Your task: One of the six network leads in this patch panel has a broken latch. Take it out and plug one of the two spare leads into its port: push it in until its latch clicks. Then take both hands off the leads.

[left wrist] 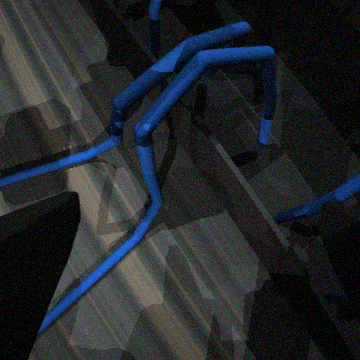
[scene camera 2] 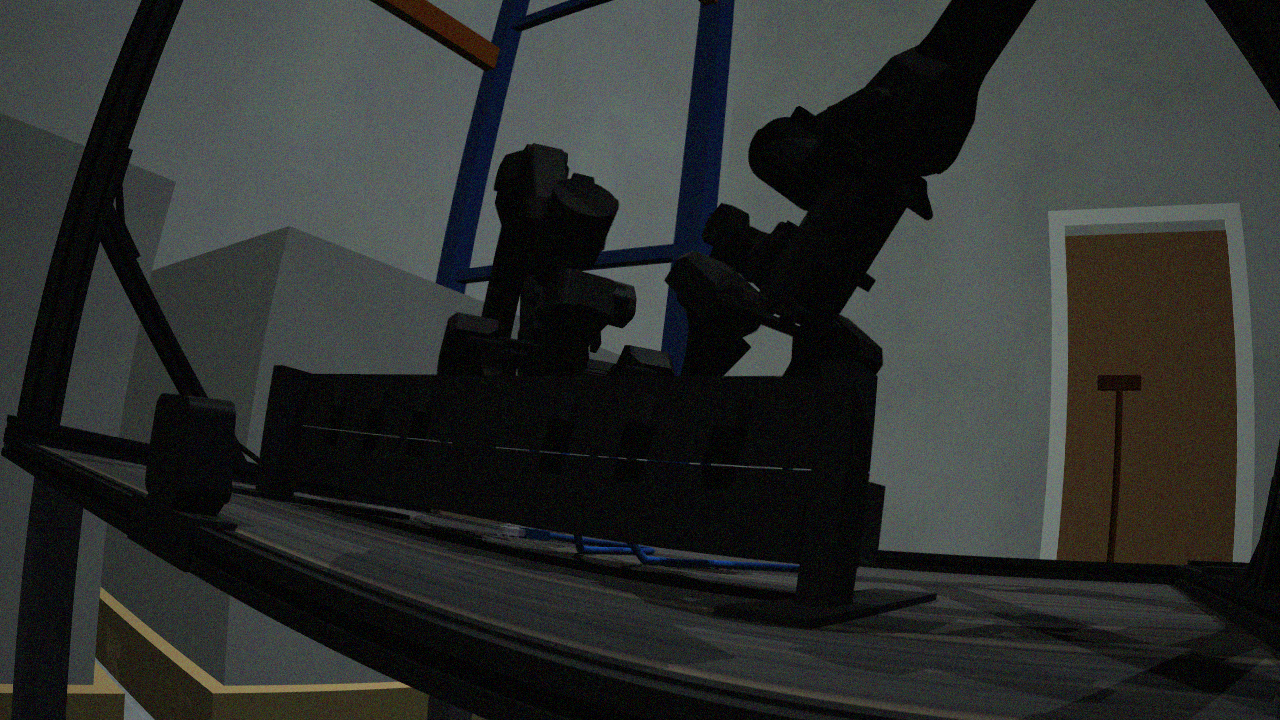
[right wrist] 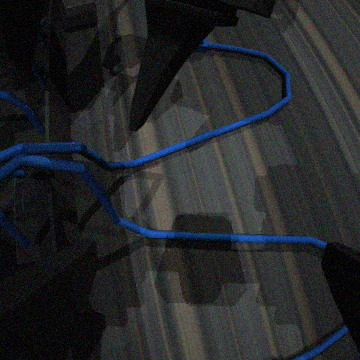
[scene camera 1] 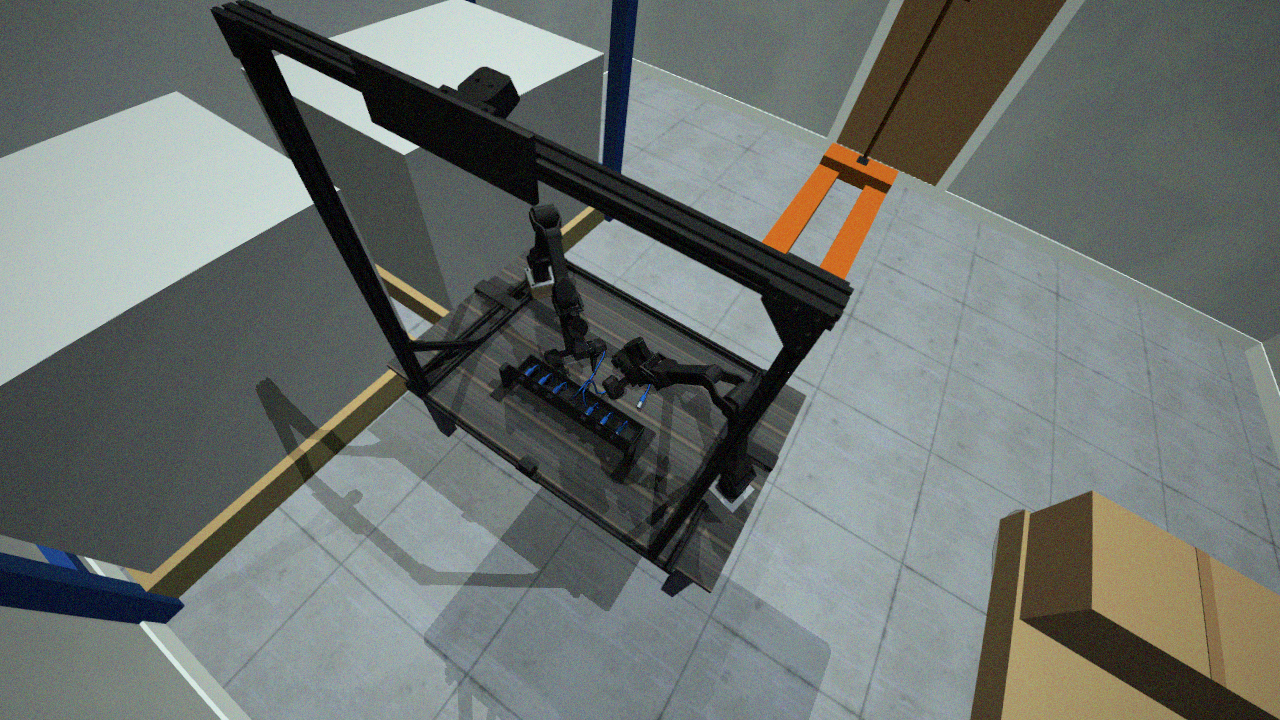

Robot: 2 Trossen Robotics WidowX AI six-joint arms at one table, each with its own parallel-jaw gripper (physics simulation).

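Where they show: left gripper, between the fingertips: (left wrist: 204,210) (right wrist: 71,105) (scene camera 1: 580,375); right gripper, between the fingertips: (right wrist: 213,254) (scene camera 1: 618,374); left arm's base, origin of its link: (scene camera 1: 541,275); right arm's base, origin of its link: (scene camera 1: 730,487).
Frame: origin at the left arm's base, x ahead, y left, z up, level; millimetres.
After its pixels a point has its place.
The black patch panel (scene camera 1: 576,422) @[x 590, y -54, z -43 mm] (scene camera 2: 566,443) @[x 617, y -34, z 1 mm] stands on the wooden table (scene camera 1: 697,429) @[x 731, y 307, z -69 mm], with blue leads (scene camera 1: 607,417) @[x 637, y 27, z 18 mm] plugged into its top. Two blue spare leads (scene camera 1: 592,372) @[x 428, y 59, z -63 mm] (left wrist: 168,89) @[x 501, y 12, z 26 mm] (right wrist: 200,137) @[x 419, y 69, z -63 mm] loop over the table behind it; one plug end (scene camera 1: 642,400) @[x 580, y 175, z -57 mm] lies free. My left gripper (scene camera 1: 576,353) @[x 467, y -1, z 9 mm] (scene camera 2: 555,343) is open and low behind the panel's middle, over the looping cables. My right gripper (scene camera 1: 616,377) @[x 520, y 104, z 44 mm] (scene camera 2: 709,315) (right wrist: 213,254) @[x 520, y 104, z 44 mm] is open beside it, low over a spare lead's cable (right wrist: 214,236) @[x 493, y 108, z -63 mm] that lies on the table between its fingers.
A black gantry frame (scene camera 1: 680,229) @[x 922, y -69, z 971 mm] spans the table overhead. A blue ladder-like rack (scene camera 2: 702,179) stands behind. In the right wrist view the left arm's dark finger (right wrist: 161,71) reaches in at the top. The panel's right post (scene camera 2: 837,500) @[x 775, y 42, z -20 mm] stands on a foot plate.
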